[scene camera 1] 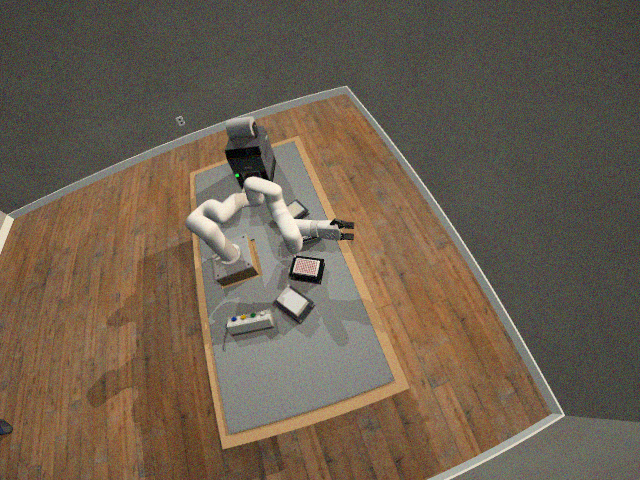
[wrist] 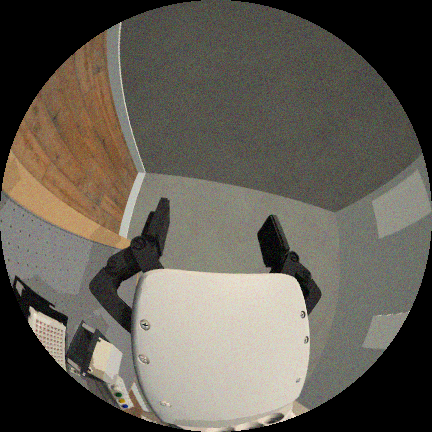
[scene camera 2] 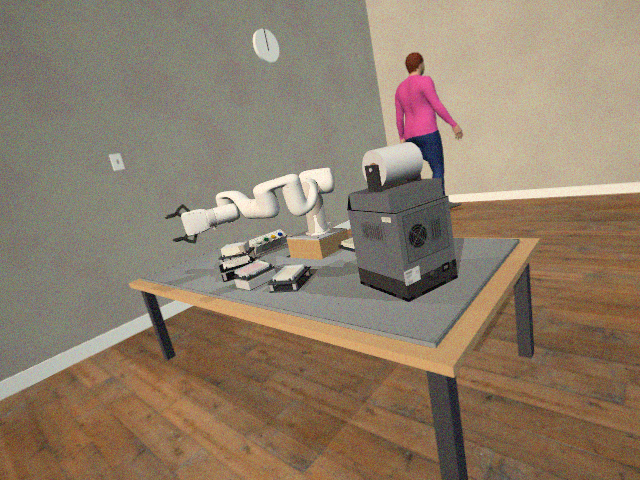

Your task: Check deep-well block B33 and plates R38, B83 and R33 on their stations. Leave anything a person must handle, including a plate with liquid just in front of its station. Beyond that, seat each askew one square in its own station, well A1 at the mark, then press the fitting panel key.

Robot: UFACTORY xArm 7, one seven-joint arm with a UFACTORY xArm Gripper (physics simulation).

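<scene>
My gripper (scene camera 1: 352,230) (scene camera 2: 170,227) (wrist: 218,217) is open and empty, high beyond the table's long edge. A plate with red wells (scene camera 1: 307,267) (wrist: 50,335) sits on a black station. A pale plate or block (scene camera 1: 294,300) (scene camera 2: 235,249) (wrist: 106,359) sits on a dark station, turned relative to its neighbour. A pink-topped plate (scene camera 2: 253,268) is on a light station; the arm mostly hides it in scene camera 1. A pale plate (scene camera 1: 296,209) (scene camera 2: 289,272) is on the dark station nearest the machine. Labels, A1 marks, liquid and exact seating are too small to read.
A key panel (scene camera 1: 250,322) (scene camera 2: 267,239) (wrist: 119,395) has blue, yellow, green and white keys. A dark machine (scene camera 1: 250,155) (scene camera 2: 403,232) carries a white roll (scene camera 1: 240,127) (scene camera 2: 395,162). Another pale flat item (scene camera 2: 347,243) is partly behind it. A person (scene camera 2: 418,108) stands beyond the table.
</scene>
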